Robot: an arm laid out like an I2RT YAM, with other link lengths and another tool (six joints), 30 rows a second.
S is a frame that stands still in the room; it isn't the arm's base.
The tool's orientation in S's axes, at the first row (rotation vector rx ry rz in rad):
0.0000, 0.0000, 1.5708
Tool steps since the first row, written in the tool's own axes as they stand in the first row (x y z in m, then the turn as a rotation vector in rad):
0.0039, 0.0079, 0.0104, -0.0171, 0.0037, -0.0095
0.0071, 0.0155, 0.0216, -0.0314, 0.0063, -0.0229
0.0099, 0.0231, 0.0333, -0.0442, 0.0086, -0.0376
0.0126, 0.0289, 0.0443, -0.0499, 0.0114, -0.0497
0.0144, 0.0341, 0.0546, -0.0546, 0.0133, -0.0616
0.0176, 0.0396, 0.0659, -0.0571, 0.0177, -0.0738
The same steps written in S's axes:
-0.0079, 0.0039, 0.0104, -0.0037, -0.0171, -0.0095
-0.0155, 0.0071, 0.0216, -0.0063, -0.0314, -0.0229
-0.0231, 0.0099, 0.0333, -0.0086, -0.0442, -0.0376
-0.0289, 0.0126, 0.0443, -0.0114, -0.0499, -0.0497
-0.0341, 0.0144, 0.0546, -0.0133, -0.0546, -0.0616
-0.0396, 0.0176, 0.0659, -0.0177, -0.0571, -0.0738

